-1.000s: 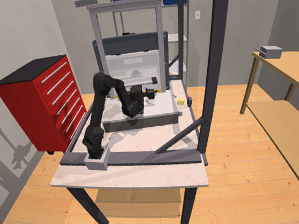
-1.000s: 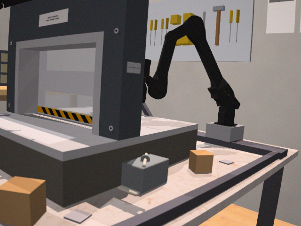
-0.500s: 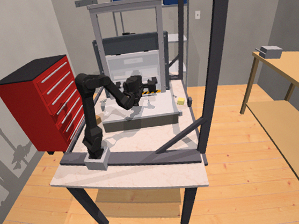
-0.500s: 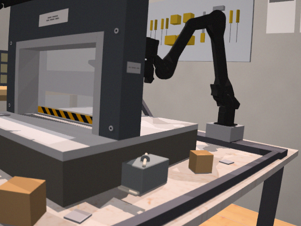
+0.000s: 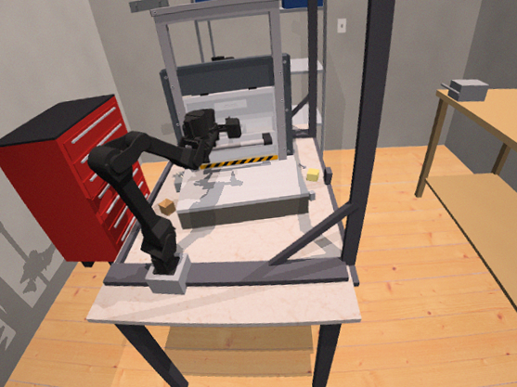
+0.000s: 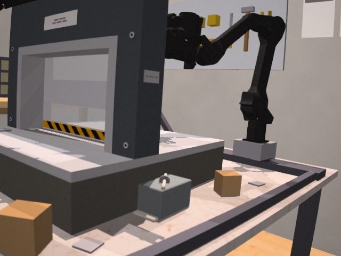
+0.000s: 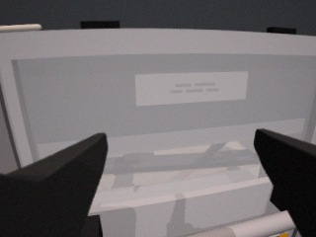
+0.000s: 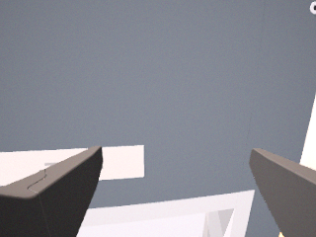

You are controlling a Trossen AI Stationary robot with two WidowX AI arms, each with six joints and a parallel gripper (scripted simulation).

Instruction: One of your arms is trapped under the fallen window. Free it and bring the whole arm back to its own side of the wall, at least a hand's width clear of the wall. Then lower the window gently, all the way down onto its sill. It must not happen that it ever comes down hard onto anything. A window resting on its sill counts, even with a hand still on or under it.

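Right now my left hand is 100 mm to the left of the window sash, 80 mm above it and 30 mm past it. Round my left hand: brown cube (300 mm below, 230 mm ahead, 80 mm to the left); yellow cube (330 mm behind, 310 mm below, 150 mm to the right).
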